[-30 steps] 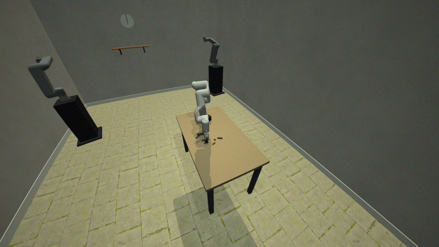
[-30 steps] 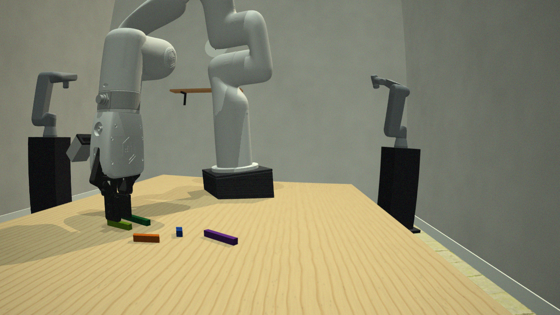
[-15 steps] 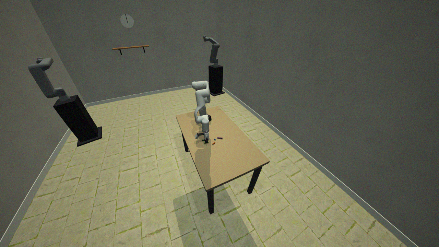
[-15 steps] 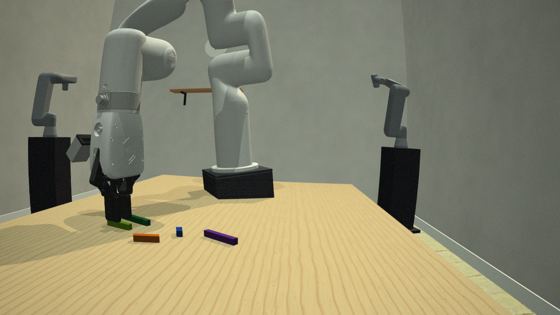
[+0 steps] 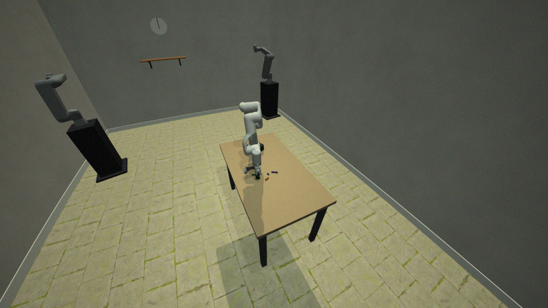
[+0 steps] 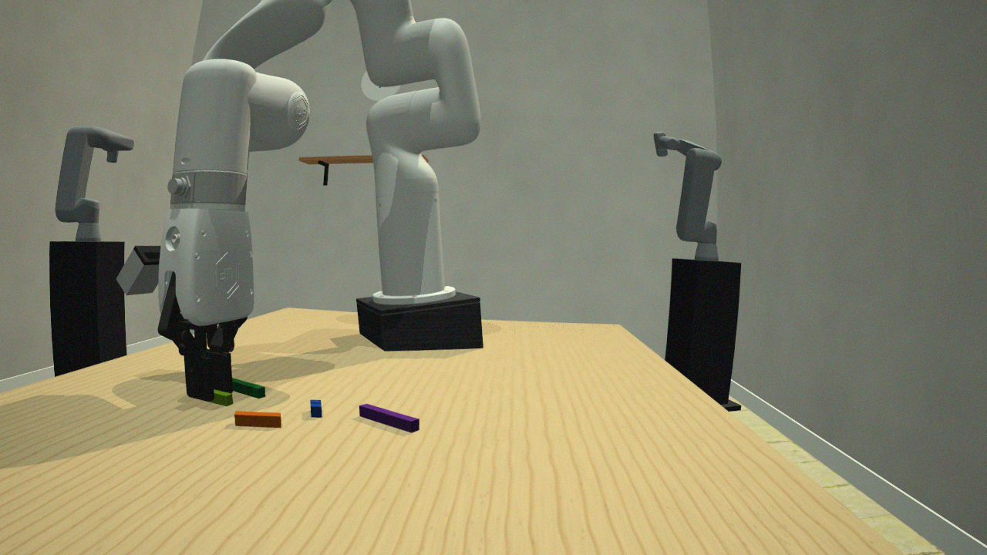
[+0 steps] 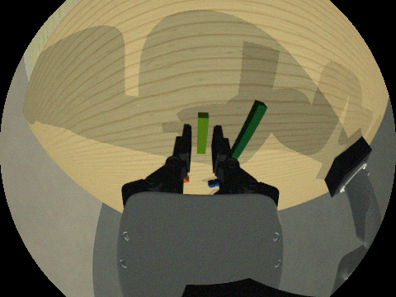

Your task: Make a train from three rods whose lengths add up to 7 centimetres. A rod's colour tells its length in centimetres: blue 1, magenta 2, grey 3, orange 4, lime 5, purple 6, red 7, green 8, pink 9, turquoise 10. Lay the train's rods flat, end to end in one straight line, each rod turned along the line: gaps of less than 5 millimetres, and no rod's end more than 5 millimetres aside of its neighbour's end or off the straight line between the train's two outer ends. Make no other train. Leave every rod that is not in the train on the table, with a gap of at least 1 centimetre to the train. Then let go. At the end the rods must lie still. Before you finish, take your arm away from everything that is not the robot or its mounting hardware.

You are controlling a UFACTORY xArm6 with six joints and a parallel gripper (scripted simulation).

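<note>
My hand is 20 mm above the lime rod. From my hand the other things lie so: orange rod (60 mm to the left, 60 mm ahead, 20 mm below); then purple rod (170 mm to the left, 30 mm ahead, 20 mm below); then green rod (50 mm behind, 20 mm below, 10 mm to the left).
</note>
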